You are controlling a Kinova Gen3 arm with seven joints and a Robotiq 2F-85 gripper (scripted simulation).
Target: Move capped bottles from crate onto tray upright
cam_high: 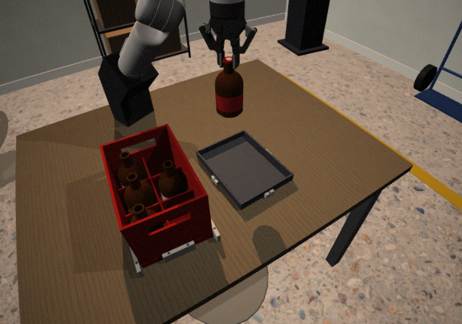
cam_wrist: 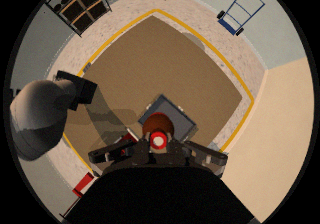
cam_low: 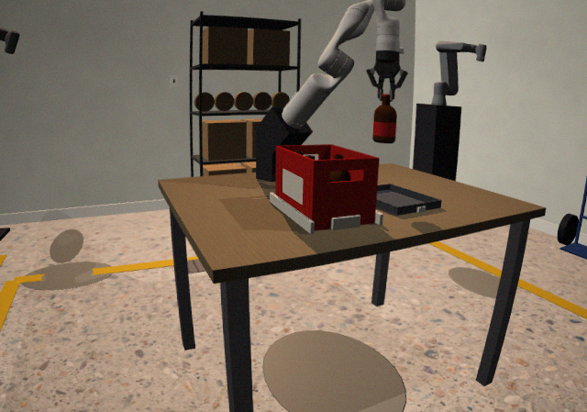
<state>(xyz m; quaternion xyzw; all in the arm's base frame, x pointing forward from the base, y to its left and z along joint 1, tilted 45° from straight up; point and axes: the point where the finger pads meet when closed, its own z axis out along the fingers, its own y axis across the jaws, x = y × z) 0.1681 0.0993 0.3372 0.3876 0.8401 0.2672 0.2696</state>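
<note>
My gripper is now 7 cm above the glass bottle. From my hand the other things lie so: red crate 26 cm to the right, 25 cm below, 10 cm ahead; dark grey tray 32 cm below, 5 cm ahead, 1 cm to the left.
</note>
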